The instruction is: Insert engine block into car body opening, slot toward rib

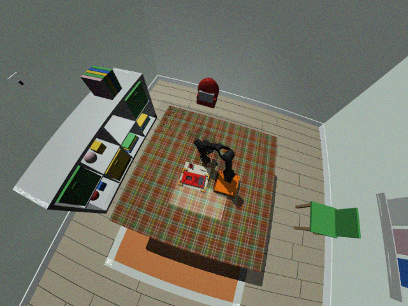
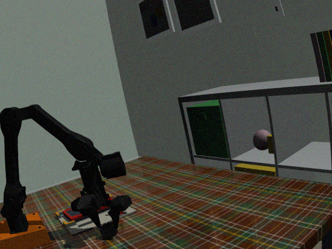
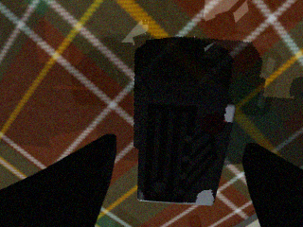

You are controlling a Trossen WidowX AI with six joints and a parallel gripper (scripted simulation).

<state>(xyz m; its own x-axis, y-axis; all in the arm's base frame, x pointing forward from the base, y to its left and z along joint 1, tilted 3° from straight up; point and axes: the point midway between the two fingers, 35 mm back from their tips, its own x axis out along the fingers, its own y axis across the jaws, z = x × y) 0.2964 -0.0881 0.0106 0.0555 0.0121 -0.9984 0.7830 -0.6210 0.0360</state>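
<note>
My gripper tip is now 10 mm above the grey engine block. Round my gripper tip: grey base plate: 210 mm to the left, 20 mm behind, 10 mm below.
</note>
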